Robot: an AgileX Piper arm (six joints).
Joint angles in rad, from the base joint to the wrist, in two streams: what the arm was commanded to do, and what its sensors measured. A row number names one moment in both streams.
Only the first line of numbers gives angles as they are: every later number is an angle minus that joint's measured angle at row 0.
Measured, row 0: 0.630 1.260 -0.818 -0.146 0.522 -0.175
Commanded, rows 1 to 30: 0.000 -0.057 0.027 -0.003 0.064 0.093; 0.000 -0.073 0.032 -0.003 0.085 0.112; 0.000 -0.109 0.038 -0.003 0.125 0.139; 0.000 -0.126 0.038 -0.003 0.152 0.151; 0.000 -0.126 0.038 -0.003 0.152 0.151; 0.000 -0.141 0.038 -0.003 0.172 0.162; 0.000 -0.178 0.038 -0.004 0.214 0.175; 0.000 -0.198 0.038 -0.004 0.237 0.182; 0.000 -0.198 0.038 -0.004 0.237 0.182; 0.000 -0.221 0.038 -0.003 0.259 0.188; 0.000 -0.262 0.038 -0.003 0.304 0.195; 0.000 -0.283 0.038 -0.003 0.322 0.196; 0.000 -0.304 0.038 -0.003 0.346 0.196; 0.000 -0.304 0.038 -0.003 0.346 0.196; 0.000 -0.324 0.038 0.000 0.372 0.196; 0.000 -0.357 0.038 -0.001 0.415 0.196; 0.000 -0.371 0.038 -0.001 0.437 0.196; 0.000 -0.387 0.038 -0.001 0.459 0.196; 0.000 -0.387 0.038 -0.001 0.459 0.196; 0.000 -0.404 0.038 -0.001 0.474 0.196; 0.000 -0.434 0.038 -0.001 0.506 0.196; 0.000 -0.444 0.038 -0.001 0.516 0.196; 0.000 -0.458 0.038 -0.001 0.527 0.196; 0.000 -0.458 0.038 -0.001 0.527 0.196; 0.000 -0.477 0.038 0.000 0.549 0.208; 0.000 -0.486 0.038 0.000 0.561 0.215; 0.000 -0.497 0.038 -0.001 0.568 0.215; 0.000 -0.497 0.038 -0.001 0.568 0.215; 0.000 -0.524 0.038 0.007 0.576 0.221; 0.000 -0.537 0.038 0.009 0.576 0.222
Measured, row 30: 0.001 -0.501 0.032 0.002 0.561 0.206
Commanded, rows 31 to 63: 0.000 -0.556 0.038 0.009 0.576 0.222; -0.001 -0.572 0.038 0.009 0.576 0.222; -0.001 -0.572 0.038 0.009 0.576 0.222; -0.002 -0.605 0.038 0.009 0.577 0.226; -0.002 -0.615 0.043 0.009 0.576 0.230; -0.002 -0.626 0.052 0.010 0.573 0.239; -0.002 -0.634 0.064 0.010 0.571 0.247; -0.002 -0.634 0.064 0.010 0.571 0.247; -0.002 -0.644 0.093 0.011 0.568 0.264; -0.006 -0.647 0.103 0.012 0.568 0.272; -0.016 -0.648 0.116 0.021 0.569 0.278; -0.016 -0.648 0.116 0.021 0.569 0.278; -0.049 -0.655 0.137 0.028 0.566 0.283; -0.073 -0.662 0.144 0.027 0.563 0.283; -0.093 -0.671 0.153 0.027 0.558 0.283; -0.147 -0.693 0.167 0.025 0.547 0.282; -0.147 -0.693 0.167 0.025 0.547 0.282; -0.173 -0.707 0.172 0.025 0.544 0.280; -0.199 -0.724 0.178 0.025 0.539 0.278; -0.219 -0.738 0.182 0.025 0.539 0.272; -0.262 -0.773 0.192 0.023 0.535 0.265; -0.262 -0.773 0.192 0.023 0.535 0.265; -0.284 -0.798 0.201 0.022 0.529 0.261; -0.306 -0.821 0.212 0.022 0.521 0.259; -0.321 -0.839 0.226 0.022 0.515 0.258; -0.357 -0.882 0.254 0.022 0.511 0.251; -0.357 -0.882 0.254 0.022 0.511 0.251; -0.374 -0.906 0.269 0.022 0.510 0.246; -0.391 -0.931 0.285 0.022 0.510 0.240; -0.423 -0.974 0.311 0.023 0.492 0.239; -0.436 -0.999 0.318 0.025 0.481 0.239; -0.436 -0.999 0.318 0.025 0.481 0.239; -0.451 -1.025 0.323 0.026 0.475 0.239
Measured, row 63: -0.413 -0.966 0.303 0.021 0.511 0.255
